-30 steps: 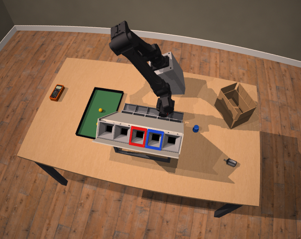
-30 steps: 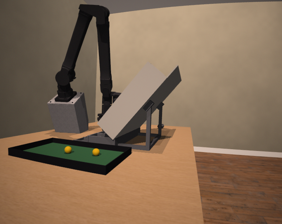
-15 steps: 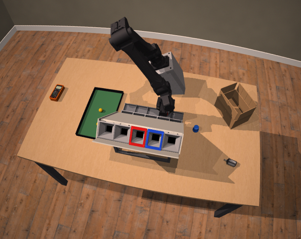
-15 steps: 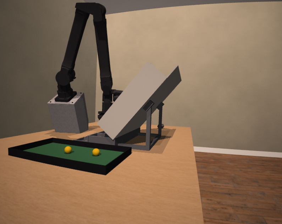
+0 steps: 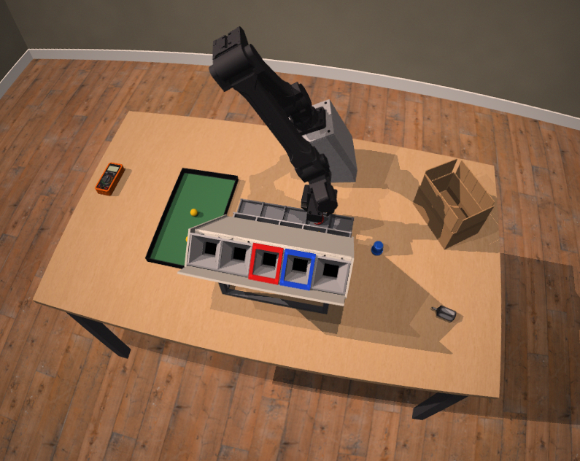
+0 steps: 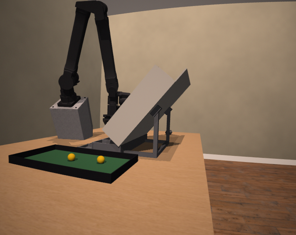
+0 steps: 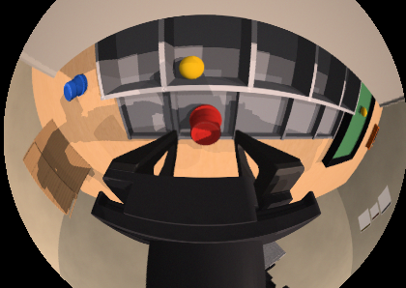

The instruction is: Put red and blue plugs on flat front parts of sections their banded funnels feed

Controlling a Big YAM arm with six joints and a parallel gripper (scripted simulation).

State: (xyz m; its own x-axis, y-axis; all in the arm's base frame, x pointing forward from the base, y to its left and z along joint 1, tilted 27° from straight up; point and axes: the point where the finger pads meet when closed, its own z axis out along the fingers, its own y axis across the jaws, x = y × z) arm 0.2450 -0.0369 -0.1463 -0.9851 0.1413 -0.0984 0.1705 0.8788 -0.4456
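The green marble tray is 410 mm to the right of my hand and 50 mm below it. Round my hand: multimeter: 170 mm behind, 760 mm to the right, 40 mm below; then sloped cover: 170 mm ahead, 110 mm to the right, 150 mm above; then dark object: 320 mm ahead, 380 mm to the left, 40 mm below.
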